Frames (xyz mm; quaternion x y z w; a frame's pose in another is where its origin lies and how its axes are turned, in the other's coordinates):
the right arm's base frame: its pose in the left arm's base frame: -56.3 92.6 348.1 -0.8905 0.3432 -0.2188 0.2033
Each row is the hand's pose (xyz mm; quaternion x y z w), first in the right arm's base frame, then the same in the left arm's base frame.
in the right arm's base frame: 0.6 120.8 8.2 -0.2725 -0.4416 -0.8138 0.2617
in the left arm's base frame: -114.7 11.6 279.6 0.6644 0.6650 -0.2641 0.2160
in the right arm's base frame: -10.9 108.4 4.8 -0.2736 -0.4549 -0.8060 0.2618
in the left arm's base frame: -117.7 27.3 285.9 0.6649 0.6605 -0.2779 0.2107
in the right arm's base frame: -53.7 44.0 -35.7 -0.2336 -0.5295 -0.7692 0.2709
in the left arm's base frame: -134.1 92.6 341.5 0.6686 0.6485 -0.3360 0.1395
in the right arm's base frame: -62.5 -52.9 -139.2 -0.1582 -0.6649 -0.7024 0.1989
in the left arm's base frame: -144.1 142.9 473.9 0.5958 0.6578 -0.4601 0.0259
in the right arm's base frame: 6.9 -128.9 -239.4 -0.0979 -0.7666 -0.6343 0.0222
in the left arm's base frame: -111.1 124.9 612.5 -0.4251 -0.6916 0.5824 0.0416
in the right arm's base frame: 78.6 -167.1 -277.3 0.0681 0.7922 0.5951 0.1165
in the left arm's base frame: -63.2 92.7 681.2 -0.2877 -0.7161 0.6334 0.0574
